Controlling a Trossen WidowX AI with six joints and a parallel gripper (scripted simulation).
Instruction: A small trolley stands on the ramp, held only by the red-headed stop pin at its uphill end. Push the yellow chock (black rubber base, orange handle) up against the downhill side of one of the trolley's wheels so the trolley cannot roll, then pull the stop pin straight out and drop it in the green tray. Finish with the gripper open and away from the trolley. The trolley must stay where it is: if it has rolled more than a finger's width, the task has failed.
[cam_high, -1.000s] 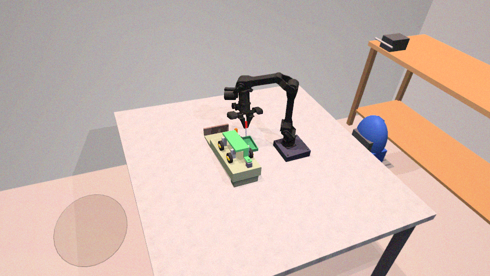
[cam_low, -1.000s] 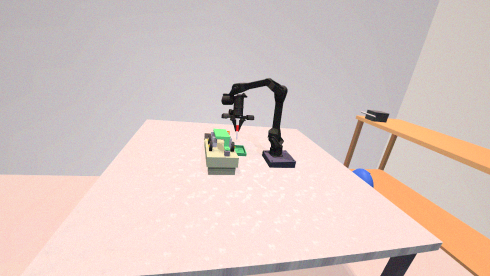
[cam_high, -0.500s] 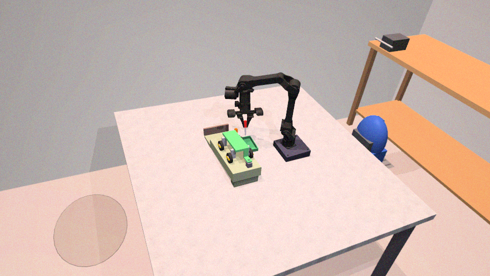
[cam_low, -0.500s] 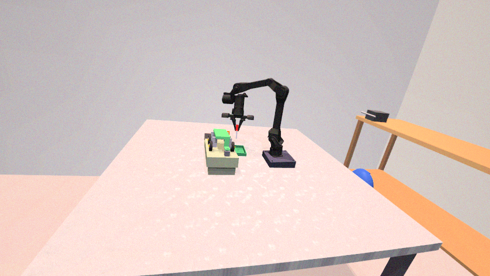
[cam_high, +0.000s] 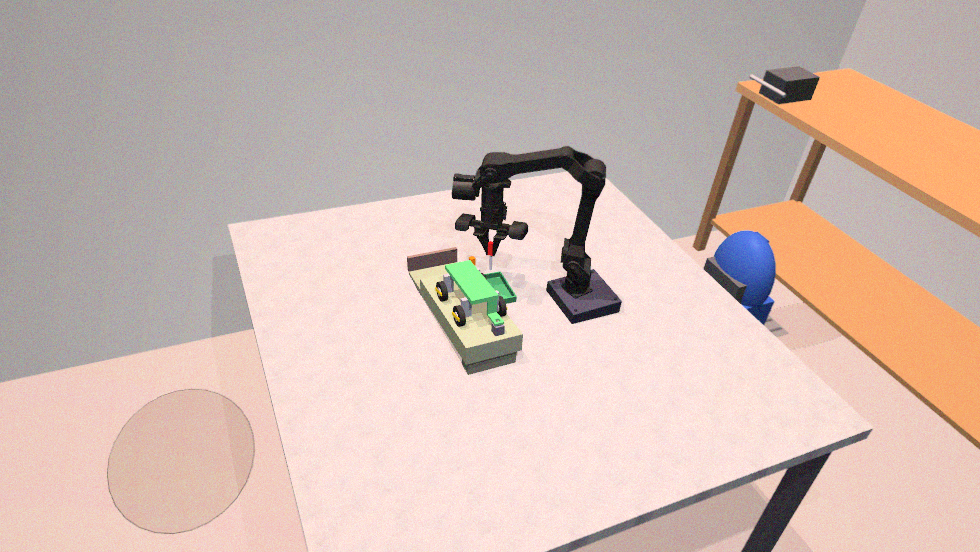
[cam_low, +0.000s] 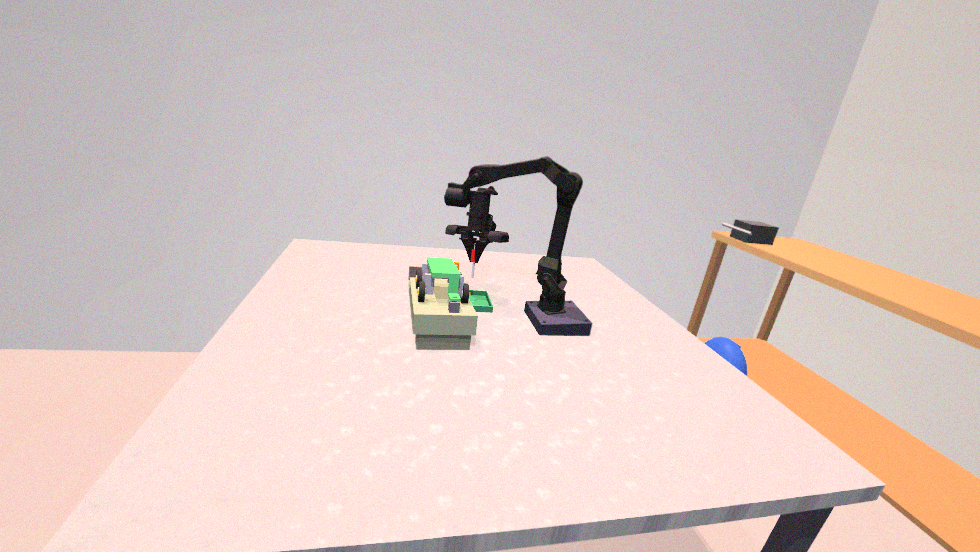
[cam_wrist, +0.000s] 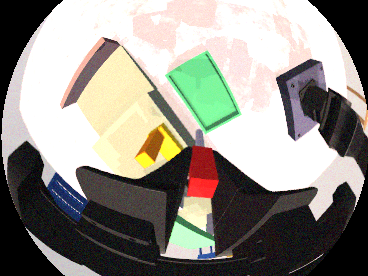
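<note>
Right now the red-headed stop pin is right at my gripper tip. Also, from my gripper tip: yellow chock: 50 mm ahead, 50 mm below; trolley: 120 mm ahead, 100 mm to the left, 20 mm below; green tray: 30 mm behind, 140 mm below.
</note>
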